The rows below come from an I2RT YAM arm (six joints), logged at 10 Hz.
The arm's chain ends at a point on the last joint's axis. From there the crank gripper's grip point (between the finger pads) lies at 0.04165 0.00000 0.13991 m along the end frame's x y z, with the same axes.
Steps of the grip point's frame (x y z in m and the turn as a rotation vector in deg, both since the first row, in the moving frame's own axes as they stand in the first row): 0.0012 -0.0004 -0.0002 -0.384 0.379 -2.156; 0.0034 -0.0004 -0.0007 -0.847 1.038 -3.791; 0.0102 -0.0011 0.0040 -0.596 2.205 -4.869; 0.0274 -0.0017 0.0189 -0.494 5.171 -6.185; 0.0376 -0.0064 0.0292 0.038 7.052 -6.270; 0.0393 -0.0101 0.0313 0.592 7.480 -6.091; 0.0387 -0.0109 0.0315 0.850 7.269 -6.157; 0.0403 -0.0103 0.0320 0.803 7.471 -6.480
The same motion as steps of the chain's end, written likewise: 0.0003 0.0002 0.0001 -0.384 0.379 -2.156; 0.0009 0.0004 0.0001 -0.847 1.038 -3.791; 0.0049 0.0012 0.0057 -0.596 2.205 -4.869; 0.0152 0.0023 0.0232 -0.494 5.171 -6.185; 0.0210 -0.0008 0.0354 0.038 7.052 -6.270; 0.0218 -0.0033 0.0379 0.592 7.480 -6.091; 0.0217 -0.0035 0.0379 0.850 7.269 -6.157; 0.0229 -0.0027 0.0386 0.803 7.471 -6.480
